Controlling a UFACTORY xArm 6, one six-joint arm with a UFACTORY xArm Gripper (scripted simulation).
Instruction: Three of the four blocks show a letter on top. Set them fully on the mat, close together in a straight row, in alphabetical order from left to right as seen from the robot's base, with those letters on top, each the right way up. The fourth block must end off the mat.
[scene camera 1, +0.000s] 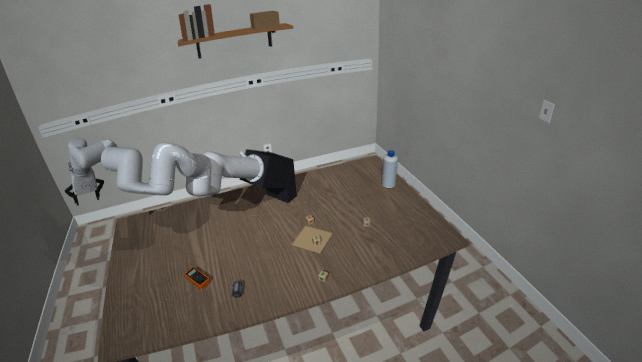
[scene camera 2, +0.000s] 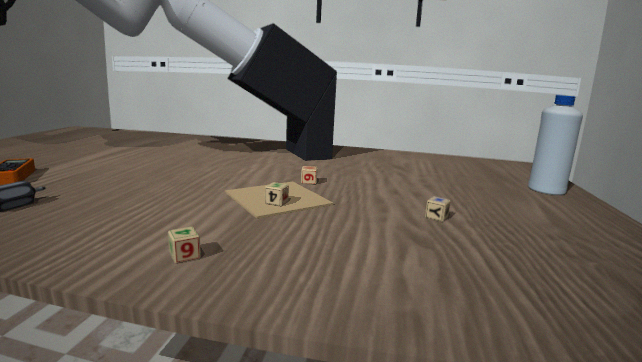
Observation:
I see a tan mat (scene camera 2: 252, 199) and a white bottle (scene camera 2: 560, 124).

